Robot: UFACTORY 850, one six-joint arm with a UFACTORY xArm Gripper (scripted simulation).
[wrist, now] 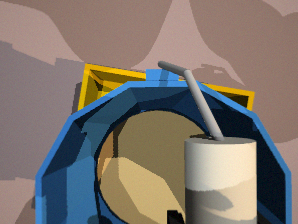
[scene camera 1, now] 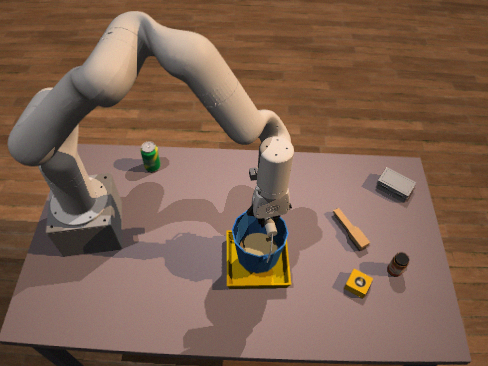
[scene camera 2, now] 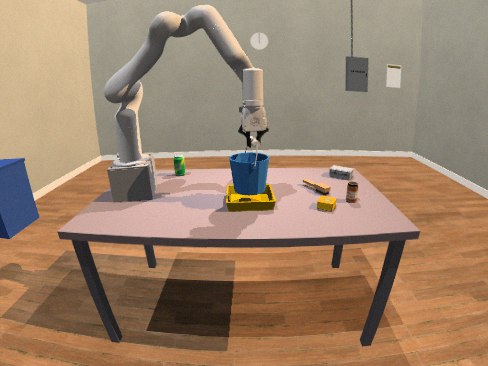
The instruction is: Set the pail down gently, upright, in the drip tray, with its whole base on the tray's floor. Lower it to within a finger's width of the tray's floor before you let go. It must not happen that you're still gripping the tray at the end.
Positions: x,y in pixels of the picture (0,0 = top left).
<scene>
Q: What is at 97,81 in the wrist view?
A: A yellow drip tray.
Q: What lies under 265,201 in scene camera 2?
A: A yellow drip tray.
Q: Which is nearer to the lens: the yellow drip tray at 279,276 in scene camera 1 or the grey box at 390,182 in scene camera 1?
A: The yellow drip tray.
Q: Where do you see a blue pail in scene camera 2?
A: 248,180
</scene>
